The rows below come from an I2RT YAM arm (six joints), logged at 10 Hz.
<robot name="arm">
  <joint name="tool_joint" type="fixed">
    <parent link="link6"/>
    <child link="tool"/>
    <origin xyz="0 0 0" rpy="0 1.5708 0"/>
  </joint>
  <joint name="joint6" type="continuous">
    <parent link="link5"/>
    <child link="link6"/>
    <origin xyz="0.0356 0 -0.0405"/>
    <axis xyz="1 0 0"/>
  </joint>
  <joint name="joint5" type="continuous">
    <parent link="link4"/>
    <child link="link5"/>
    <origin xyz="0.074 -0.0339 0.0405"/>
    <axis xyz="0 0 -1"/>
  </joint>
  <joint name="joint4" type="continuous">
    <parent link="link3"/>
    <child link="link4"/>
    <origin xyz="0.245 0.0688 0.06"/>
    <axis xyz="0 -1 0"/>
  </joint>
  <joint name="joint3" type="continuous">
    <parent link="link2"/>
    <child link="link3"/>
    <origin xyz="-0.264 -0.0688 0"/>
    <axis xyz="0 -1 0"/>
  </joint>
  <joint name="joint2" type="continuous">
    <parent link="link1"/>
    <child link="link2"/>
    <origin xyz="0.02 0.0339 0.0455"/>
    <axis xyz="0 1 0"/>
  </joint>
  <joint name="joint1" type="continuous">
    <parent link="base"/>
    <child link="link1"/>
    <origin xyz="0 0 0.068"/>
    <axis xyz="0 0 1"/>
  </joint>
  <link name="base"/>
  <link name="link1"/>
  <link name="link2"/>
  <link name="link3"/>
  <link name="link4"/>
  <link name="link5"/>
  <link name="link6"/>
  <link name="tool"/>
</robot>
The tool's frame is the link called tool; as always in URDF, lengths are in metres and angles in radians. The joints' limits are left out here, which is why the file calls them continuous.
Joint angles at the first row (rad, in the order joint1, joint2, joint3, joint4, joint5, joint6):
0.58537, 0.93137, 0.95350, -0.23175, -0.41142, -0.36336
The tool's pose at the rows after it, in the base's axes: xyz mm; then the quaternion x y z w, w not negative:
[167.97 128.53 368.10 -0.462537 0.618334 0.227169 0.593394]
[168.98 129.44 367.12 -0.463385 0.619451 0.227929 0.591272]
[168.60 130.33 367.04 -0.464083 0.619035 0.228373 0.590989]
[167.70 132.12 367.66 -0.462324 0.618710 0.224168 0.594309]
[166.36 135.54 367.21 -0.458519 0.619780 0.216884 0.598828]
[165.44 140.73 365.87 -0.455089 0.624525 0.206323 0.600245]
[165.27 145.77 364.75 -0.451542 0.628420 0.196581 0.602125]
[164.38 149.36 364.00 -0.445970 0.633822 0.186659 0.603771]
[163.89 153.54 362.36 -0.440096 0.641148 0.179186 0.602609]
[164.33 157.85 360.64 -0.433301 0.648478 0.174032 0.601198]
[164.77 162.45 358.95 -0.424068 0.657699 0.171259 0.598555]
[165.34 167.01 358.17 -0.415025 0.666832 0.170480 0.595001]
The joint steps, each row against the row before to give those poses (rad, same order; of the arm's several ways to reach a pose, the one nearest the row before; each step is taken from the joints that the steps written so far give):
0.00001, 0.00266, -0.00001, 0.00037, -0.00266, 0.00039
0.00077, 0.00536, 0.00001, 0.00040, -0.00114, 0.00000
0.00494, 0.00074, -0.00002, 0.00076, 0.00303, 0.00038
0.01263, 0.00001, 0.00003, 0.00647, 0.02140, 0.00039
0.02285, 0.00077, -0.00457, 0.01335, 0.03963, 0.00228
0.03013, 0.00764, -0.00118, 0.00653, 0.05303, 0.00038
0.02599, 0.01029, 0.00003, 0.00950, 0.04734, 0.00039
0.02247, 0.00532, -0.00003, 0.00382, 0.04727, 0.00342
0.02250, 0.00881, 0.00001, 0.00193, 0.04425, 0.00878
0.01869, 0.01221, 0.00076, 0.00535, 0.03776, 0.01259
0.01909, 0.01371, 0.00228, 0.00379, 0.03779, 0.02098
0.01716, 0.01526, 0.00727, -0.00077, 0.03203, 0.02327

